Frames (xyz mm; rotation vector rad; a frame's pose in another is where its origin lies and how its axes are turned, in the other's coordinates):
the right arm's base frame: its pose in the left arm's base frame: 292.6 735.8 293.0 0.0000 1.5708 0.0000
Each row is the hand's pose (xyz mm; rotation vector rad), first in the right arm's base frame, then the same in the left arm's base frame.
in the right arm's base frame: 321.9 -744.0 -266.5 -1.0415 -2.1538 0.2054
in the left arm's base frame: 26.1 -8.2 -28.9 -0.4840 -0.7073 0.7218
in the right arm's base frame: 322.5 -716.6 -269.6 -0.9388 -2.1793 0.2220
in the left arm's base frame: 23.0 19.2 -29.5 -0.4143 -0.7108 0.6710
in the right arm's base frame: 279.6 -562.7 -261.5 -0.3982 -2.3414 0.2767
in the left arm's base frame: 31.1 173.1 13.4 -0.0691 -0.7959 0.3838
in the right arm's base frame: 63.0 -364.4 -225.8 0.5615 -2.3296 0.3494
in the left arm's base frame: 66.8 371.4 230.0 0.5177 -0.8061 -0.1206
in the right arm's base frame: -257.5 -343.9 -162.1 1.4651 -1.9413 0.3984
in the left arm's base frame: 130.5 391.9 550.5 1.0979 -0.6325 -0.6284
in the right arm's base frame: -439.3 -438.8 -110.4 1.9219 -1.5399 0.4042
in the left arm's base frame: 182.2 297.0 732.3 1.4266 -0.4322 -0.9308
